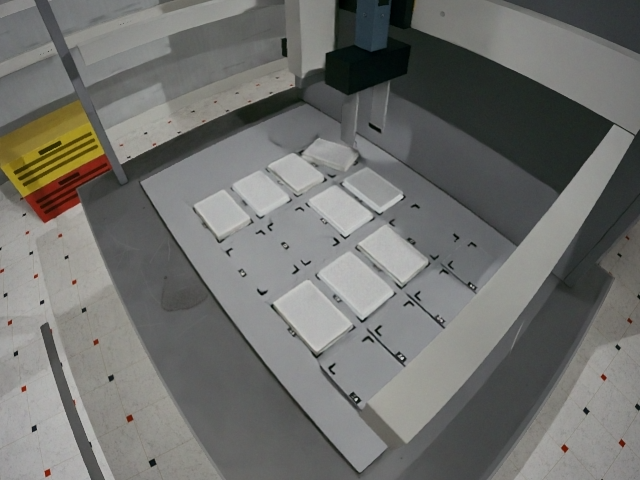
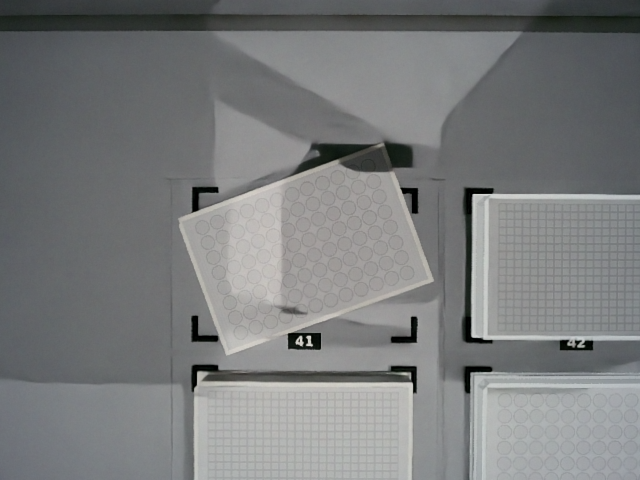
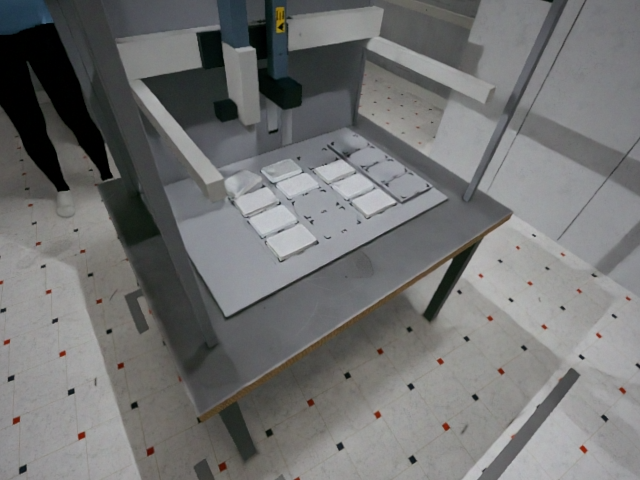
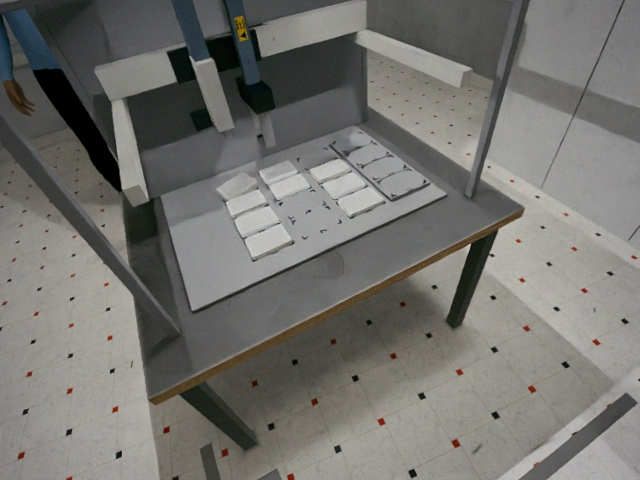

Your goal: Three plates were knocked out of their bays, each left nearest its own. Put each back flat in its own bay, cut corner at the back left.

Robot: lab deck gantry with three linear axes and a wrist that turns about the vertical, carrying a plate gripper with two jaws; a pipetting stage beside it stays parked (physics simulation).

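Frame: origin at the robot's base, x ahead, y left, z up, level; centimetres.
Where they show: gripper, fingertip midpoint: (image 1: 362,135) (image 3: 279,137) (image 4: 266,141); robot's base at its link origin: (image 1: 194,209) (image 3: 280,261) (image 4: 254,260).
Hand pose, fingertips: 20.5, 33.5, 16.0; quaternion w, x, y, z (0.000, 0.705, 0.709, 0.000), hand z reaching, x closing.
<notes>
Each offset is from my fingertips to the top centre of the thing, as dx, dy, dz. "pt": to the spot under its first point.
One white plate {-14.0, +3.8, -14.3} (image 1: 330,155) (image 2: 305,248) (image 3: 242,183) (image 4: 236,186) lies turned askew across bay 41, its right end swung toward the back. I cannot tell its cut corner. My gripper (image 1: 362,136) (image 3: 279,136) (image 4: 264,140) is open and empty, its jaws raised near the back of the deck, above and behind the plate in bay 42 {pt +3.0, +2.0, -14.6} (image 1: 372,189) (image 2: 563,266) (image 3: 281,170) (image 4: 278,171). That plate sits square in its marks. The plate in bay 31 {pt -13.2, -8.5, -14.6} (image 1: 295,173) (image 2: 305,434) and the plate in bay 32 {pt +3.4, -8.3, -14.6} (image 1: 341,210) (image 2: 563,434) also sit square.
The white pipetting stage (image 1: 311,36) (image 3: 242,85) (image 4: 212,95) hangs left of the gripper. Several more white plates stand in rows toward the front. A low rail (image 1: 501,279) (image 3: 175,139) runs along each side. A back wall (image 3: 330,103) rises behind the deck.
</notes>
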